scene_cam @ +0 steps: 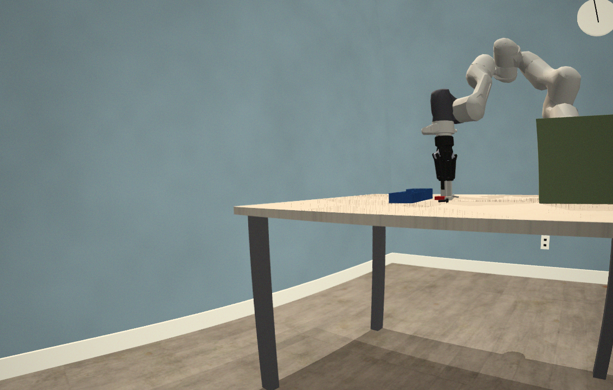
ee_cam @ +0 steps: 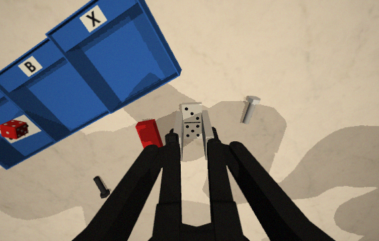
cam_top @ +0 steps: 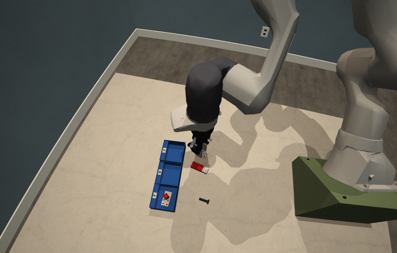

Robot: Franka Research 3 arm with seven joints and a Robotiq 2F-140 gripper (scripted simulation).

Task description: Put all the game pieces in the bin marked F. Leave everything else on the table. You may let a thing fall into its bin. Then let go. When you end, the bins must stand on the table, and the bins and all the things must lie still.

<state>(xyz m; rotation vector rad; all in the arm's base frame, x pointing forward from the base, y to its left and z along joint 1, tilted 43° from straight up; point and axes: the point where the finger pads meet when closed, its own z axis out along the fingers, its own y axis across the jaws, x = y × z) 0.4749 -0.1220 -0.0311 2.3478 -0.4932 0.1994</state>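
Right now the red die is 190 mm to the left of my hand, 90 mm ahead of it and 10 mm below it. Also, from my hand: red block (70 mm to the left, 30 mm below, 10 mm behind); then blue three-part bin (110 mm to the left, 100 mm ahead, 20 mm below); then silver screw (80 mm to the right, 30 mm below, 10 mm behind).
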